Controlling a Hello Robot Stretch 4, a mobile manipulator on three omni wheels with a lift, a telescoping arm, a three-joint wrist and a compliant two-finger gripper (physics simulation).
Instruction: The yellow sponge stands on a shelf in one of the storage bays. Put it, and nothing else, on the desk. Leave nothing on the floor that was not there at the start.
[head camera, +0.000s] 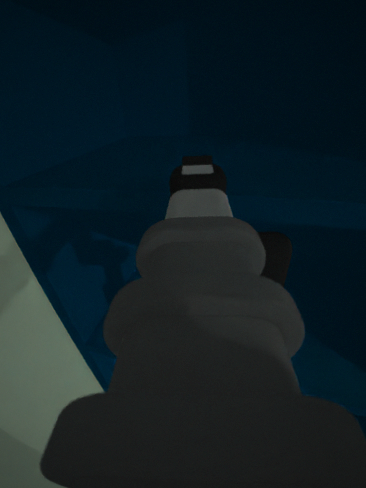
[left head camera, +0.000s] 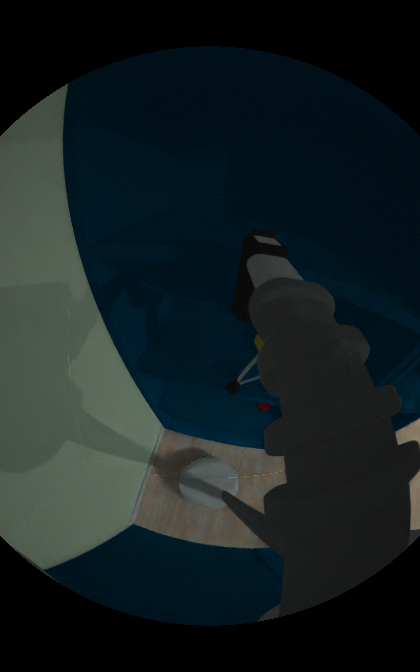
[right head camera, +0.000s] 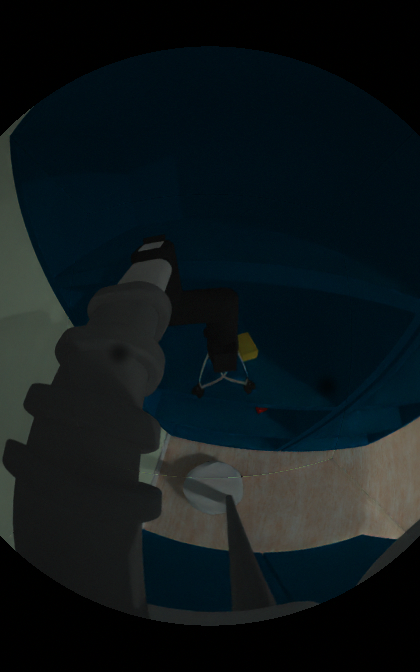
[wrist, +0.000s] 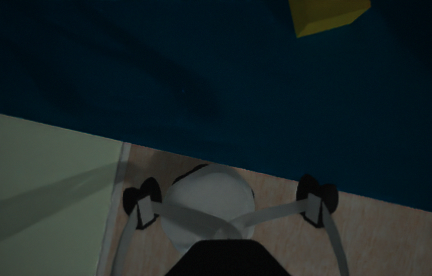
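Pixels of known places: gripper, fingertip midpoint: (wrist: 228, 192); robot's base at its link origin: (wrist: 211, 204).
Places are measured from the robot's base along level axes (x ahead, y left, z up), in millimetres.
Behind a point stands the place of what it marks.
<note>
The yellow sponge (left head camera: 258, 343) (right head camera: 247, 347) (wrist: 327, 15) {x 499, y -185, z 1008 mm} is on a dark blue shelf (right head camera: 285, 372) (wrist: 200, 100) {x 421, y -53, z 964 mm} in the bay. In the left head view the arm hides part of it; in the wrist view it is cut off by the top edge. My gripper (right head camera: 223, 388) (wrist: 228, 192) {x 329, y -86, z 1042 mm} is open, with its two fingertips wide apart and nothing between them. In the right head view it points down, with the sponge behind and to the right of its wrist. In the wrist view the sponge is beyond the right fingertip. The desk does not show clearly in any view.
A small red object (left head camera: 264, 407) (right head camera: 261, 410) shows near the bay's front. A pale round object (left head camera: 209, 475) (right head camera: 213, 480) (wrist: 207, 192) {x 109, y 3, z 187 mm} is on the wooden floor (right head camera: 300, 500) before the bay. A pale green wall (head camera: 40, 370) {x 346, y 402, z 988 mm} (left head camera: 30, 240) borders the left. My arm (head camera: 200, 350) {x 139, y 1, z 1457 mm} blocks much of the head view.
</note>
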